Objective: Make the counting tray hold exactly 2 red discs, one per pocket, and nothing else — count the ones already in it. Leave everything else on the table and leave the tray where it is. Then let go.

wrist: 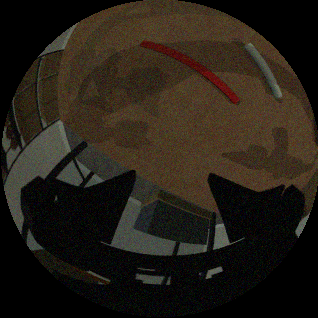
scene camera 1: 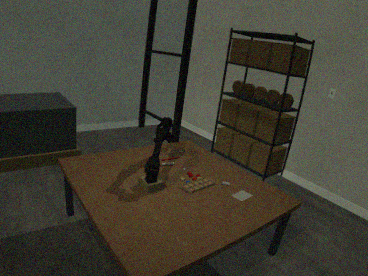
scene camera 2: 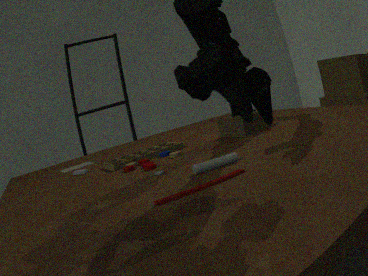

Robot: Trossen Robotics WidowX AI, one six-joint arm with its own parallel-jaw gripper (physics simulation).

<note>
My gripper (scene camera 2: 261, 122) is open and holds nothing. Also in view: a red rod (wrist: 195, 65).
My gripper shows as well in the wrist view (wrist: 172, 175).
</note>
